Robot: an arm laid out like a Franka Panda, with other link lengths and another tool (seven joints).
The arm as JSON. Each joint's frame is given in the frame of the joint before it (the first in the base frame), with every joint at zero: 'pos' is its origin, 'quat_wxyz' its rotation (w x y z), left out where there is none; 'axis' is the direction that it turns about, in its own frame. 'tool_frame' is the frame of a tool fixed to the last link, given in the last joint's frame.
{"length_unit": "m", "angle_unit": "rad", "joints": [
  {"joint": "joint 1", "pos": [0.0, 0.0, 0.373], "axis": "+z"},
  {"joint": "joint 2", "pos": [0.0, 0.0, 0.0], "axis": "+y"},
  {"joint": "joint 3", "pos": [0.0, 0.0, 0.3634], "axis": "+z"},
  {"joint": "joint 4", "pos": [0.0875, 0.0, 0.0], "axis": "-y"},
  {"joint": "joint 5", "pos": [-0.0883, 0.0, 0.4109], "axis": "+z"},
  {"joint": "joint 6", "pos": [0.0, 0.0, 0.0], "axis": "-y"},
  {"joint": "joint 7", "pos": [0.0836, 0.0, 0.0], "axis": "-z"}
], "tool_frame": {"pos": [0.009, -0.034, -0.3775], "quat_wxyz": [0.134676, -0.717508, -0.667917, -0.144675]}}
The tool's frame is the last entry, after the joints.
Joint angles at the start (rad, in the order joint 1, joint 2, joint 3, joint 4, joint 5, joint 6, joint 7):
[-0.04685 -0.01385 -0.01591 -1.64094 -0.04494 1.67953 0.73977]
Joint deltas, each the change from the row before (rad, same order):
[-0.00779 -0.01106 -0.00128 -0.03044 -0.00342 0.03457 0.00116]
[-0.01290 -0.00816 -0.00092 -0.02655 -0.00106 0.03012 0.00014]
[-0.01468 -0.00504 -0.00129 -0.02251 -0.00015 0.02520 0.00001]
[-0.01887 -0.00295 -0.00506 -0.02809 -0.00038 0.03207 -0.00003]
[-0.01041 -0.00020 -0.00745 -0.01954 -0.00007 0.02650 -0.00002]
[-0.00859 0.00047 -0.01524 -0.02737 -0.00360 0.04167 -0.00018]
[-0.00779 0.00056 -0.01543 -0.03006 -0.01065 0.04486 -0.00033]
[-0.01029 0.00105 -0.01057 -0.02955 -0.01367 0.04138 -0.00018]
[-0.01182 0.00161 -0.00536 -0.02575 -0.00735 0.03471 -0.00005]
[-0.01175 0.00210 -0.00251 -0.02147 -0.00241 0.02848 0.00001]
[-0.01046 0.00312 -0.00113 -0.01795 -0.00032 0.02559 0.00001]
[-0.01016 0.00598 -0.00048 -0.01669 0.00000 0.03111 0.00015]
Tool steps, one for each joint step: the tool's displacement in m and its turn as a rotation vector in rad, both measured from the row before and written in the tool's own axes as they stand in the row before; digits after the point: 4 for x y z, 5 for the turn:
[-0.0049 0.0058 0.0045 -0.01524 0.00825 0.00323]
[-0.0068 0.0067 0.0041 -0.01318 0.00685 0.00841]
[-0.0080 0.0068 0.0039 -0.01103 0.00426 0.01167]
[-0.0125 0.0100 0.0059 -0.01373 0.00284 0.01862]
[-0.0086 0.0083 0.0051 -0.01136 0.00372 0.01345]
[-0.0115 0.0130 0.0073 -0.01959 0.00574 0.01472]
[-0.0133 0.0141 0.0075 -0.02294 0.00133 0.00952]
[-0.0141 0.0124 0.0074 -0.02091 -0.00307 0.00595]
[-0.0117 0.0084 0.0074 -0.01405 -0.00123 0.00710]
[-0.0095 0.0056 0.0069 -0.00913 0.00038 0.00831]
[-0.0075 0.0042 0.0067 -0.00701 0.00167 0.00747]
[-0.0059 0.0052 0.0081 -0.00910 0.00472 0.00572]

